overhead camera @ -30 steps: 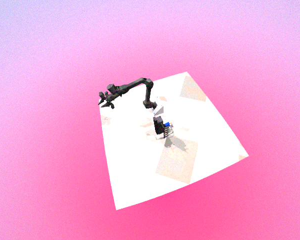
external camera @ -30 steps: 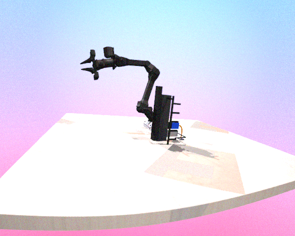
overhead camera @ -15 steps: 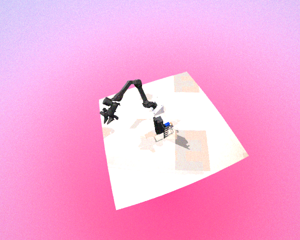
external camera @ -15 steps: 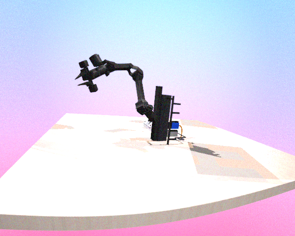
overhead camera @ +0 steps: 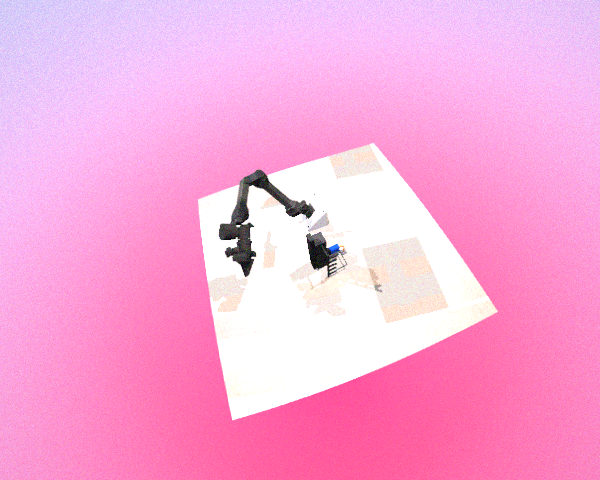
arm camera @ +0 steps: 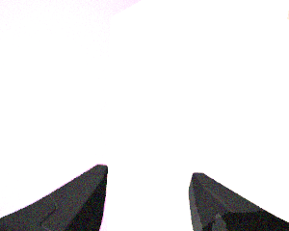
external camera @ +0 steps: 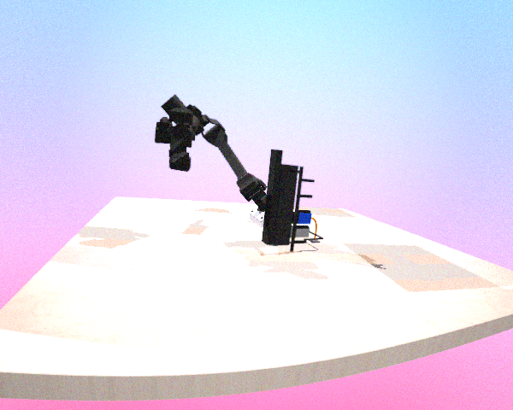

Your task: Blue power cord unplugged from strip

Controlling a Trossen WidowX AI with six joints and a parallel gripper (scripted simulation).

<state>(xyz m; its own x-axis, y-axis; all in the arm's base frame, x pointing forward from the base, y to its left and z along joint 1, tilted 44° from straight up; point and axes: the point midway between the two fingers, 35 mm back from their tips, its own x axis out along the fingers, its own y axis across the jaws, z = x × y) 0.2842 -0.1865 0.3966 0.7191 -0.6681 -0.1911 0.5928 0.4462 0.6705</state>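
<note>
Now: gripper tip 40 cm to the right of the blue plug, 15 cm above it and 1 cm past it.
</note>
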